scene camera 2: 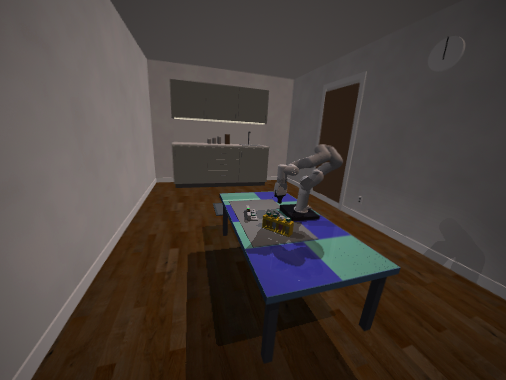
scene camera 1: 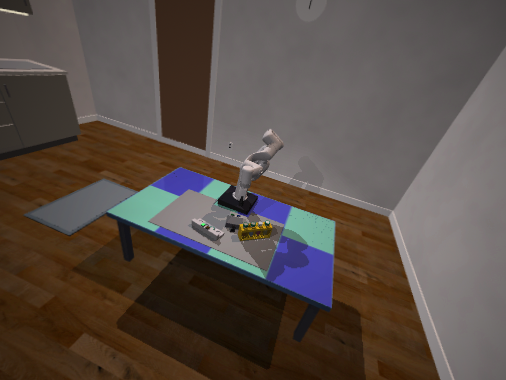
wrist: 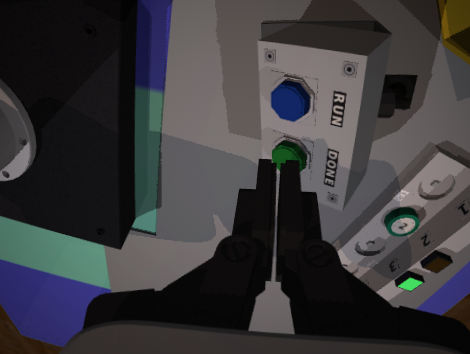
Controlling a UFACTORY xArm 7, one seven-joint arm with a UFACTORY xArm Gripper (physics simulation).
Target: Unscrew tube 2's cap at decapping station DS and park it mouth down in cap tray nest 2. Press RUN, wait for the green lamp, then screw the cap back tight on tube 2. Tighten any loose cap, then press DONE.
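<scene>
My gripper is shut and empty. In the wrist view its fingertips overlap the near edge of the green DONE button; the height between them is hard to tell. The blue RUN button looks unlit. Both are on the grey control box. A green-rimmed cap marked 2 sits in nest 2 of the white cap tray. The green lamp on the tray unit is lit; the lamp beside it is dark. Tube 2 cannot be made out.
The yellow tube rack with several capped tubes stands beside the control box. A small black fixture is at the box's right side in the wrist view. The arm's black base is on the other side.
</scene>
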